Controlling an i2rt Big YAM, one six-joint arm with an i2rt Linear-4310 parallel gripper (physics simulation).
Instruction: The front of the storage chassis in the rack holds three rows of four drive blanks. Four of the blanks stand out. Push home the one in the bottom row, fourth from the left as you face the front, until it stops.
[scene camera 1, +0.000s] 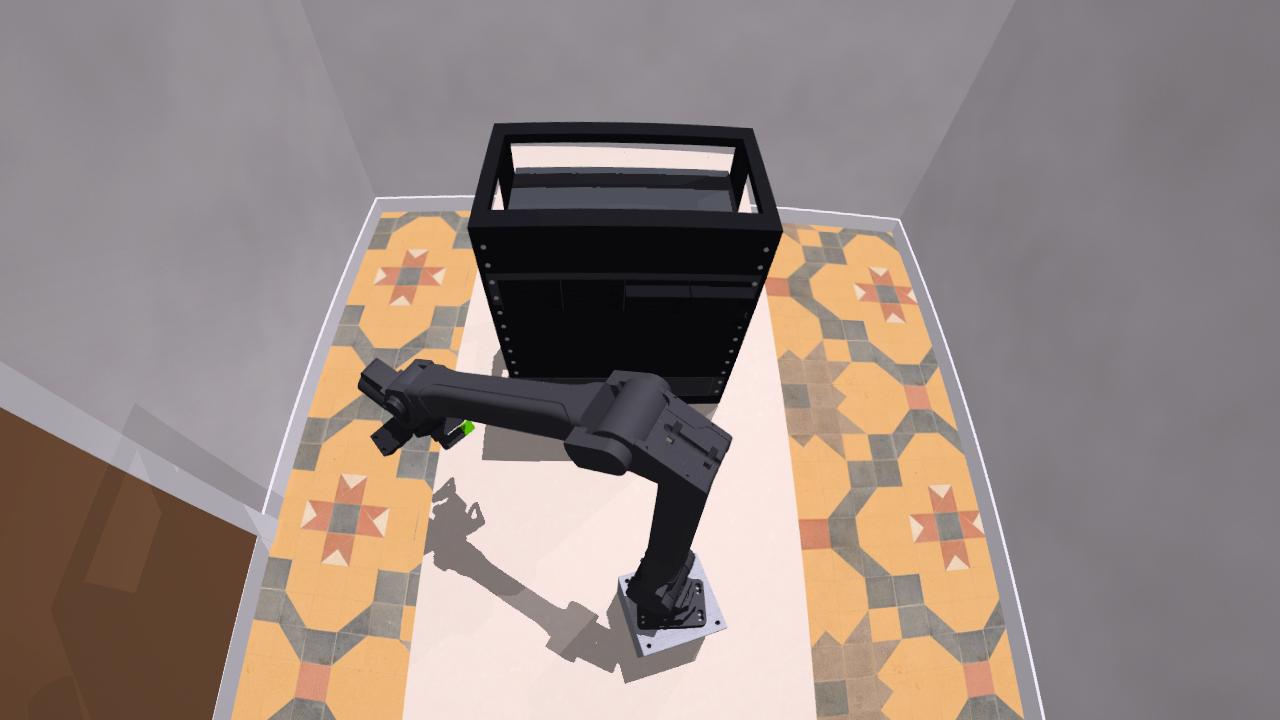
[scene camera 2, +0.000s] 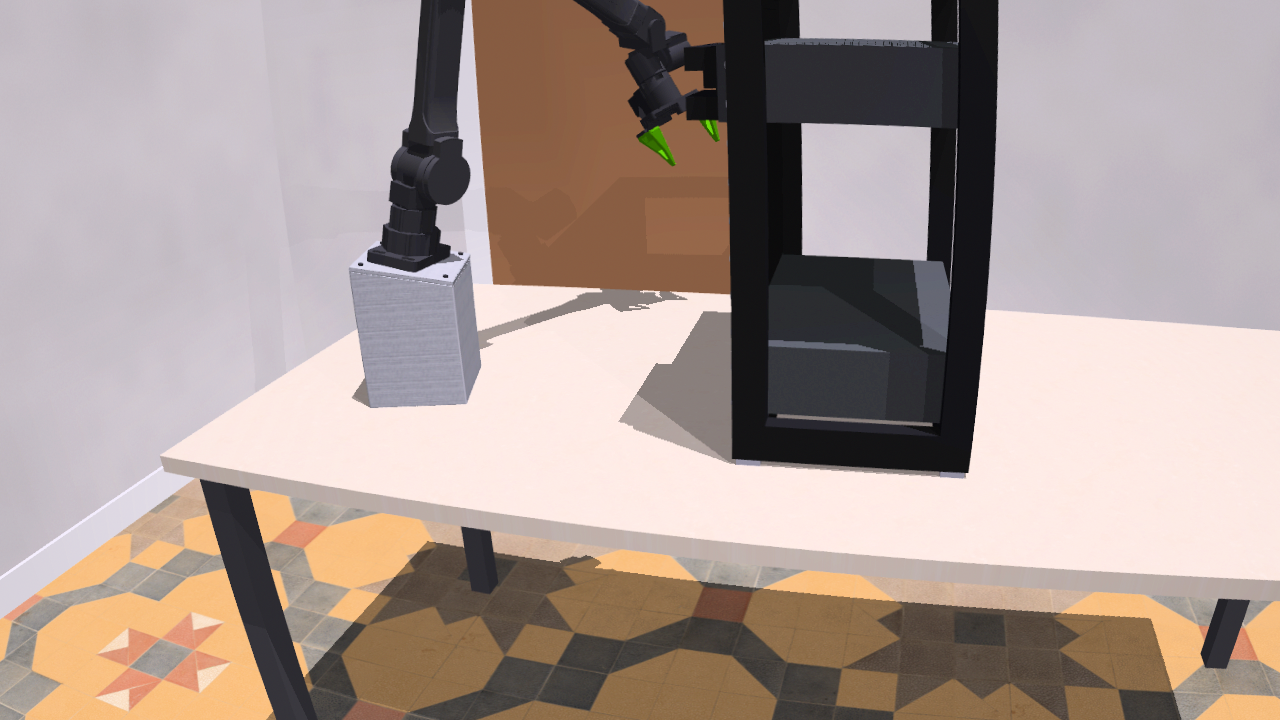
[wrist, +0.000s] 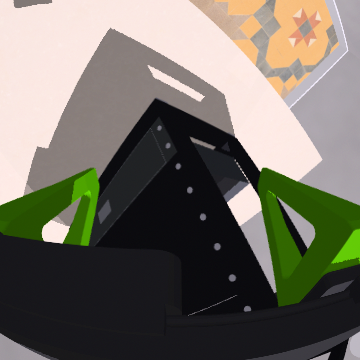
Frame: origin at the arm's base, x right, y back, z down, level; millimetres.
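Where they show: gripper, fingertip midpoint: (scene camera 2: 696, 153) (wrist: 177, 176); arm's base, origin of the base link: (scene camera 1: 670, 605) (scene camera 2: 409, 258).
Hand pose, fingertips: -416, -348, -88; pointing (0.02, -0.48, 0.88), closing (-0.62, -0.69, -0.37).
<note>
Each offset is from my fingertips to the top centre of the thing, as dx, dy, dz. "spot": to the spot under its first point. Level surfaces: height alone.
The black rack (scene camera 1: 626, 220) (scene camera 2: 750, 268) (wrist: 210, 231) stands on the table. The storage chassis (scene camera 2: 859, 85) is in its upper part. In scene camera 1, two top-row blanks stand out at the right, the third {spot: +382, -119, -203} (scene camera 1: 657, 291) and the fourth {spot: +495, -123, -204} (scene camera 1: 723, 291). In scene camera 2, dark blocks jut forward of the front post; the lower block {spot: +547, -129, -137} (scene camera 2: 702, 105) looks like the bottom-row fourth blank, partly overlapping the gripper. Its front is too dark to make out in scene camera 1. My gripper (scene camera 1: 425, 438) (scene camera 2: 695, 152) (wrist: 177, 176) is open and empty, in front of the rack's left side, its green fingers pointing downward.
A lower unit (scene camera 2: 832, 385) sits in the rack's bottom. The arm's base block (scene camera 1: 653, 641) (scene camera 2: 411, 340) stands on the table {dz +293} (scene camera 2: 554, 465) in front of the rack. The arm's forearm (scene camera 1: 510, 402) crosses low in front of the rack in scene camera 1.
</note>
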